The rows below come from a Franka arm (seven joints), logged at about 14 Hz.
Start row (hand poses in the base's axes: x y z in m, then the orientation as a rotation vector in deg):
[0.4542 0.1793 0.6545 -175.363 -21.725 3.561]
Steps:
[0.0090 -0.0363 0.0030 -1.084 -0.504 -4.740]
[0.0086 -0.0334 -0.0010 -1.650 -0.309 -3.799]
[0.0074 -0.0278 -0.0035 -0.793 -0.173 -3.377]
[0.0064 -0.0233 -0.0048 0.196 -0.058 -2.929]
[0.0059 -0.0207 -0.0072 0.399 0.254 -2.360]
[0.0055 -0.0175 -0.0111 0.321 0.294 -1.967]
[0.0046 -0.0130 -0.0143 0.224 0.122 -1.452]
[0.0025 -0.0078 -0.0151 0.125 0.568 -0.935]
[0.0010 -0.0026 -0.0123 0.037 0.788 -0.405]
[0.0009 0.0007 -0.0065 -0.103 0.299 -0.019]
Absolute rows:
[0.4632 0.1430 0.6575 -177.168 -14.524 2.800]
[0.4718 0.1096 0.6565 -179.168 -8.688 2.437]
[0.4792 0.0818 0.6530 179.805 3.398 -2.203]
[0.4856 0.0585 0.6482 -179.902 1.195 2.112]
[0.4915 0.0378 0.6410 -179.410 4.881 2.506]
[0.4970 0.0203 0.6299 -178.953 7.940 2.960]
[0.5016 0.0073 0.6156 -178.593 10.189 3.145]
[0.5041 -0.0005 0.6005 -178.377 11.644 4.025]
[0.5051 -0.0031 0.5882 -178.307 12.286 5.249]
[0.5060 -0.0024 0.5817 -178.413 12.333 5.707]

